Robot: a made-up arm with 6 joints. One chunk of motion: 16 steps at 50 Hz.
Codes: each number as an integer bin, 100 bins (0 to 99) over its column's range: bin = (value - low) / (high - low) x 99, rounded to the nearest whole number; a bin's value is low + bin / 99 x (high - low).
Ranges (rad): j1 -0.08..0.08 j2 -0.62..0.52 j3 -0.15..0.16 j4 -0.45..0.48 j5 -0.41..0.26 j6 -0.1..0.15
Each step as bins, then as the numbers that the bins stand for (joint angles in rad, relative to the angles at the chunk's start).
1 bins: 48 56 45 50 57 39
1 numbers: -0.0024 0.0248 -0.0091 0.0197 -0.0242 -0.0015
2 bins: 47 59 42 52 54 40
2 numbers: -0.0040 0.0594 -0.0185 0.0385 -0.0445 0.0010
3 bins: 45 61 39 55 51 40
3 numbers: -0.0073 0.0824 -0.0279 0.0667 -0.0648 0.0010
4 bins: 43 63 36 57 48 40
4 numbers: -0.0105 0.1055 -0.0373 0.0855 -0.0852 0.0010
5 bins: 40 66 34 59 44 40
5 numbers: -0.0154 0.1400 -0.0435 0.1042 -0.1122 0.0010
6 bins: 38 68 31 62 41 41
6 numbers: -0.0186 0.1630 -0.0529 0.1324 -0.1325 0.0035
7 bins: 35 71 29 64 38 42
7 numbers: -0.0234 0.1976 -0.0592 0.1512 -0.1528 0.0061
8 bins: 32 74 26 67 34 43
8 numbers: -0.0283 0.2321 -0.0686 0.1794 -0.1799 0.0086
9 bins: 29 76 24 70 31 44
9 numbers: -0.0331 0.2552 -0.0748 0.2076 -0.2002 0.0111
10 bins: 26 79 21 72 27 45
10 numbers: -0.0380 0.2897 -0.0842 0.2264 -0.2273 0.0136
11 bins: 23 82 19 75 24 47
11 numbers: -0.0428 0.3242 -0.0905 0.2545 -0.2476 0.0187
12 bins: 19 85 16 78 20 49
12 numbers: -0.0493 0.3588 -0.0999 0.2827 -0.2746 0.0237
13 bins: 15 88 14 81 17 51
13 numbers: -0.0558 0.3933 -0.1062 0.3109 -0.2949 0.0288
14 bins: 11 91 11 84 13 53
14 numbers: -0.0622 0.4279 -0.1156 0.3391 -0.3220 0.0338
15 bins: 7 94 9 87 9 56
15 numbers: -0.0687 0.4624 -0.1218 0.3673 -0.3491 0.0414
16 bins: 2 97 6 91 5 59
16 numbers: -0.0768 0.4970 -0.1312 0.4048 -0.3762 0.0490
